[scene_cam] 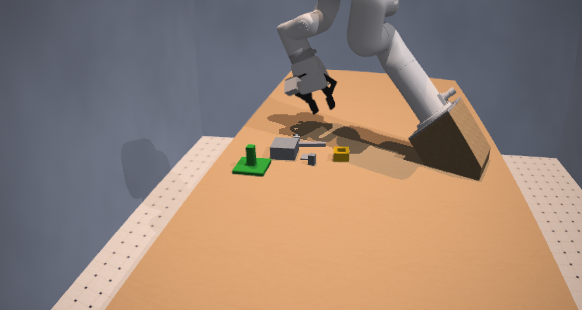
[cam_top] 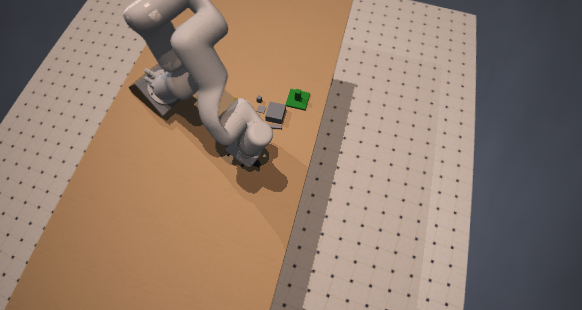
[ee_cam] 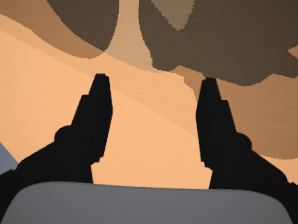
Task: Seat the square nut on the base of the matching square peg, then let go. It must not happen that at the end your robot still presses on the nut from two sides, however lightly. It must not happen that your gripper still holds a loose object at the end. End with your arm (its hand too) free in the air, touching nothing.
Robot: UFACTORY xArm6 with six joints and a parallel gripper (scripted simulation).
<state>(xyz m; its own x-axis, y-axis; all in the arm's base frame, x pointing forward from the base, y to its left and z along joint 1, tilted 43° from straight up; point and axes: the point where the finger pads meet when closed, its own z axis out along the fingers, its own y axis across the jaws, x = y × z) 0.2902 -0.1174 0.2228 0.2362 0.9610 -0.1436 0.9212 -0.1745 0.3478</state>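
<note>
Now: the small grey cube 1 cm behind my hand, 27 cm to the left of it and 5 cm below it. From my hand the other things lie so: grey block (7 cm ahead, 23 cm to the left, 4 cm below); then thin grey bar (4 cm ahead, 17 cm to the left, 6 cm below).
</note>
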